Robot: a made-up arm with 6 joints.
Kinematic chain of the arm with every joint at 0, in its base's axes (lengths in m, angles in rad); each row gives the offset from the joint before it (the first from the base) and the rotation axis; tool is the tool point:
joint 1: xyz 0 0 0.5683 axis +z
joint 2: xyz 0 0 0 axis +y
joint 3: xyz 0 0 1.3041 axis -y
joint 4: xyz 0 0 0 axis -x
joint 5: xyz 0.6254 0 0 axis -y
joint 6: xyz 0 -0.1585 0 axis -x
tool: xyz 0 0 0
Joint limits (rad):
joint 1: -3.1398..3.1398
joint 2: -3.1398..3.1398
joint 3: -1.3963..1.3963
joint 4: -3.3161..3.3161
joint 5: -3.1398..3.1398
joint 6: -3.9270..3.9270
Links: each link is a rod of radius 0.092 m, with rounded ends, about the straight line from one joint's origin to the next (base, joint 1, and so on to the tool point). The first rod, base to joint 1, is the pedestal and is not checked.
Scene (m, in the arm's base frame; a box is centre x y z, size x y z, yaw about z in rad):
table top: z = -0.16
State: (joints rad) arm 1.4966 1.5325 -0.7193 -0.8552 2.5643 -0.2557
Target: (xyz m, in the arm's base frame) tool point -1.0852 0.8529 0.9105
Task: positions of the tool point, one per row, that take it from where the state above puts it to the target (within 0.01 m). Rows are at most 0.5 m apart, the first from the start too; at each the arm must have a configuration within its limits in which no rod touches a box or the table.
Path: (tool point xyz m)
1: -0.0812 0.9795 0.2731
2: -0.4069 1.0754 0.4113
3: -0.7675 1.0402 0.6266
4: -1.0852 0.8529 0.9104

